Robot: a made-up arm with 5 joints.
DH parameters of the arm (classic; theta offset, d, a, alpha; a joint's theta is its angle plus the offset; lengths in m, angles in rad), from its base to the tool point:
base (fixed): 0 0 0.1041 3.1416
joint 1: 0 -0.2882 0.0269 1.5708
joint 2: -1.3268 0 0.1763 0
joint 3: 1.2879 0 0.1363 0
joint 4: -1.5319 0.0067 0 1.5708
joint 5: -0.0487 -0.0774 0 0
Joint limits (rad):
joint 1: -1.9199..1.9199
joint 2: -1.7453..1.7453
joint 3: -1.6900..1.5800
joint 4: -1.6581..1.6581
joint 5: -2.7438..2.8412
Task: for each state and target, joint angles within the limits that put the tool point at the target. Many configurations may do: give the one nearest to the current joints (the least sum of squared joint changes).
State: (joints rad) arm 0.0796 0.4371 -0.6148 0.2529 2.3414
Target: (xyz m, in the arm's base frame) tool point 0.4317 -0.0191 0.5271
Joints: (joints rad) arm 0.0786 0.4738 -0.9903 0.0583 2.3414
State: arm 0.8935 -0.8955 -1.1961 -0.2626 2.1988
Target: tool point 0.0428 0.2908 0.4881
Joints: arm 1.3405 -1.0873 -1.4582 -0.4592 2.1988
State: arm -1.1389 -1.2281 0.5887 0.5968 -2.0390
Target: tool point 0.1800 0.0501 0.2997
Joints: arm -0.5097 -0.6921 1.3094 0.6103 -2.0390
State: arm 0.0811 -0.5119 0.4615 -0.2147 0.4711
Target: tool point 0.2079 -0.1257 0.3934
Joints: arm 0.9216 -0.6529 0.9580 -0.0342 0.4711
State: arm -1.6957 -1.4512 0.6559 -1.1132 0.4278
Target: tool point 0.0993 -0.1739 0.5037
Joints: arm -1.5817 -1.6277 0.3289 -1.1389 0.4278
